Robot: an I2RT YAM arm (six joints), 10 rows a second.
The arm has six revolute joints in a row. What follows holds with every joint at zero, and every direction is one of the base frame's.
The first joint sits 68 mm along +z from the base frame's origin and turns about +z.
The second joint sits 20 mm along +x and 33.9 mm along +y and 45.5 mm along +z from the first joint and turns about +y.
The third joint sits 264 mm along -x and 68.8 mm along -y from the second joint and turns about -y.
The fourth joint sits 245 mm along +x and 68.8 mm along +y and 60 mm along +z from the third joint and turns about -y.
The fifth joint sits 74 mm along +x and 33.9 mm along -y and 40.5 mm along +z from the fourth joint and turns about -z.
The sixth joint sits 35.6 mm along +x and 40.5 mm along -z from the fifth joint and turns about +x.
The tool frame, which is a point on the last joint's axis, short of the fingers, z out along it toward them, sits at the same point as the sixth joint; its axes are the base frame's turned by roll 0, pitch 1.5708 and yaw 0 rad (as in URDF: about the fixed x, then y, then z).
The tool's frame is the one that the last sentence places.
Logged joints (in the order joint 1, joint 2, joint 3, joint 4, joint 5, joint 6), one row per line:
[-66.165, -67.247, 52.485, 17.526, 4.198, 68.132]
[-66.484, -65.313, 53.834, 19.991, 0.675, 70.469]
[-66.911, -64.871, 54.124, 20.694, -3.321, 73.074]
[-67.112, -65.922, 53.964, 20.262, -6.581, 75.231]
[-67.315, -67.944, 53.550, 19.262, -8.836, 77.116]
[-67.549, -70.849, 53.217, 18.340, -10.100, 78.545]
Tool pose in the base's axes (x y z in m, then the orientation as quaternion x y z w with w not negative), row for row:
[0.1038, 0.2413, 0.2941, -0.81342, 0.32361, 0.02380, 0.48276]
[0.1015, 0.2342, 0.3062, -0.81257, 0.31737, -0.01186, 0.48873]
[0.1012, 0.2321, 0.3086, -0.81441, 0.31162, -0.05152, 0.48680]
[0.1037, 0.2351, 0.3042, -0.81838, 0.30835, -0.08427, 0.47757]
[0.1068, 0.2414, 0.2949, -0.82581, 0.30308, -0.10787, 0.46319]
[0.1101, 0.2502, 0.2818, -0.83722, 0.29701, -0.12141, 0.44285]
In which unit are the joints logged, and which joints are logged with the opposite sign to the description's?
The joints are logged in degrees. Opposite sign: joint 1, joint 2, joint 4, joint 5, joint 6.
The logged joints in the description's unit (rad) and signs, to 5 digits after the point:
[1.15480, 1.17368, 0.91604, -0.30589, -0.07327, -1.18913]
[1.16036, 1.13993, 0.93958, -0.34891, -0.01178, -1.22992]
[1.16782, 1.13221, 0.94464, -0.36118, 0.05796, -1.27538]
[1.17133, 1.15056, 0.94185, -0.35364, 0.11486, -1.31303]
[1.17487, 1.18585, 0.93462, -0.33619, 0.15422, -1.34593]
[1.17895, 1.23655, 0.92881, -0.32009, 0.17628, -1.37087]

